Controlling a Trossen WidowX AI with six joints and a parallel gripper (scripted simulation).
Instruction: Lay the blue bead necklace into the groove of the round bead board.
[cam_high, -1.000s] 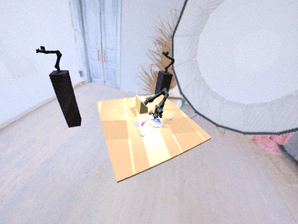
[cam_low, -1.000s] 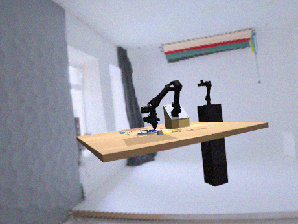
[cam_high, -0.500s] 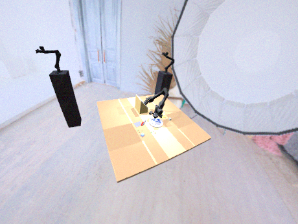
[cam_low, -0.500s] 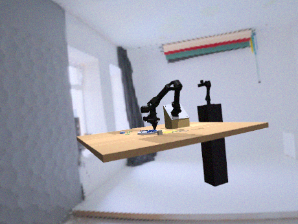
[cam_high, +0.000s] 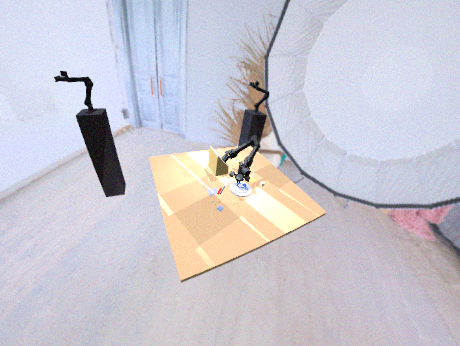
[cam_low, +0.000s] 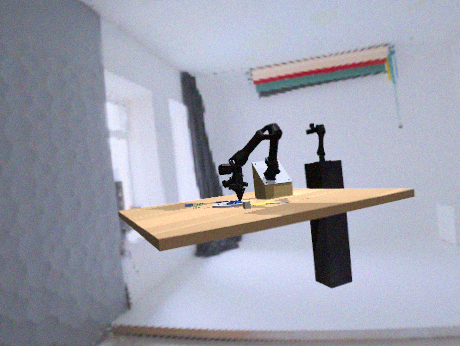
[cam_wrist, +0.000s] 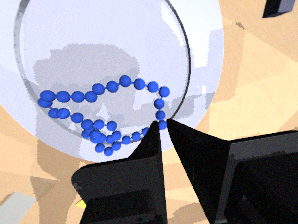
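My gripper tip is now 6 cm short of the round bead board and 1 cm above it. From my gripper tip the other things lie so: yellow flat piece: 7 cm behind, 16 cm to the left, 2 cm below; red-and-grey object: 4 cm ahead, 18 cm to the right, 1 cm below; white cylinder: 6 cm ahead, 23 cm to the left.
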